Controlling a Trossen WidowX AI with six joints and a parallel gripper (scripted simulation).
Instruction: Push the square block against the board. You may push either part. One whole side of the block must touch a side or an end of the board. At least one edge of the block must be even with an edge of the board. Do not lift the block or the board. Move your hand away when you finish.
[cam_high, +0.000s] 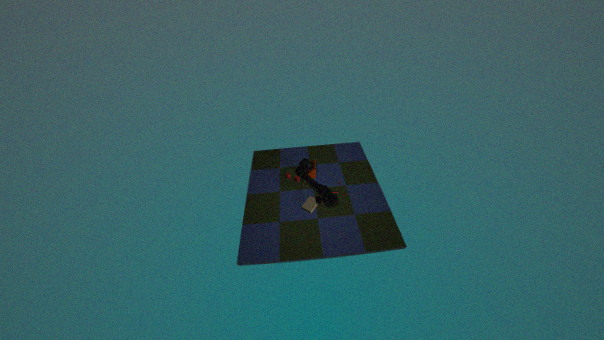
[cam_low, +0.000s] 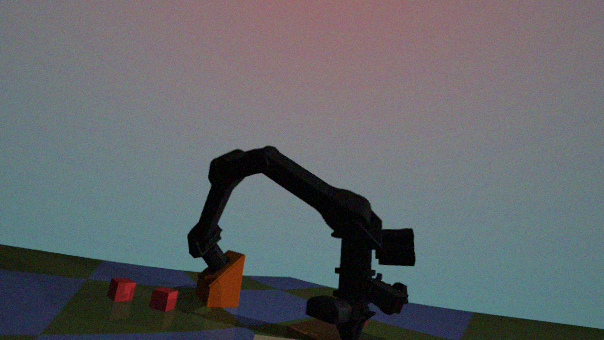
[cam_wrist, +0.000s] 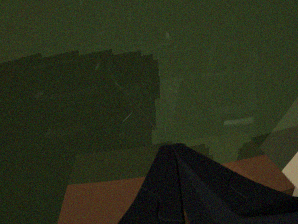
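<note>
The thin red bar is 14 cm behind my gripper tip, 8 cm to the left of it and 1 cm below it. Also, from my gripper tip: tan flat block 1 cm ahead, 14 cm to the right, 1 cm above; brown flat block 6 cm behind, 1 cm to the right, 1 cm above.
</note>
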